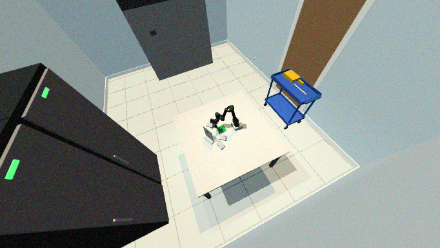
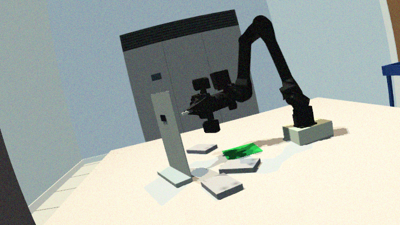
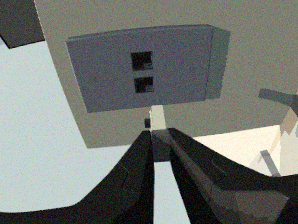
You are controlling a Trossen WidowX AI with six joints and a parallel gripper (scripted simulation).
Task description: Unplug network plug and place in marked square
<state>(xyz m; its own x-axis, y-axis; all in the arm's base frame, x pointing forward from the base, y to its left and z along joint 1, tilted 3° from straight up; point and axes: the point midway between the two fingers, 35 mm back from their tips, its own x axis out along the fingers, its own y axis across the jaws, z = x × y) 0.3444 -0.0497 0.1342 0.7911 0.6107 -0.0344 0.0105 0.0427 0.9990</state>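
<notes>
Now: the green marked square 15 cm behind my gripper tip, 4 cm to the right of it and 18 cm below it. Round my gripper tip: pale network plug: right at my gripper tip; then upright panel: 8 cm ahead, 3 cm to the left, 6 cm below.
</notes>
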